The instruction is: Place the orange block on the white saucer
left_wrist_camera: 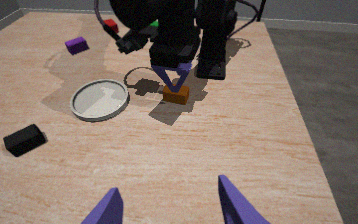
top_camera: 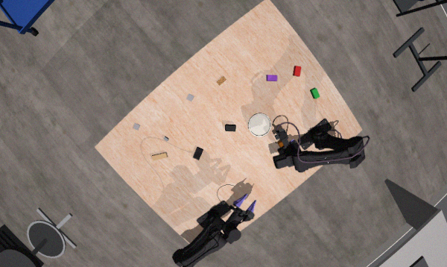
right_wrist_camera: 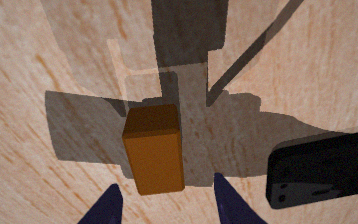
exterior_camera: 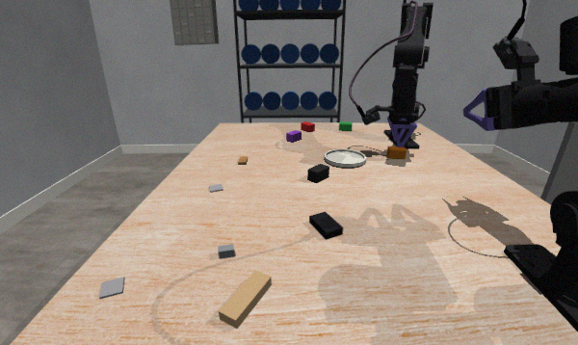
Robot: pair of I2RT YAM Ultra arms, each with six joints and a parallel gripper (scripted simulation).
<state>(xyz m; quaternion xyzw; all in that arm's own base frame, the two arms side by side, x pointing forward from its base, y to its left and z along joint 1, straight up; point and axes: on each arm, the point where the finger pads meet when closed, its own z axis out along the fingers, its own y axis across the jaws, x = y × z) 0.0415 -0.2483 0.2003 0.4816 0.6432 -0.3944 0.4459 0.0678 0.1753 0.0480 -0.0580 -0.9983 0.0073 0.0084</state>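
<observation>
The orange block is 3 cm below my right hand. From my right hand the other things lie so: black block (25 cm ahead, 16 cm to the left, 3 cm below); then white saucer (16 cm ahead, 3 cm to the left, 4 cm below); then green block (11 cm ahead, 30 cm to the right, 3 cm below).
</observation>
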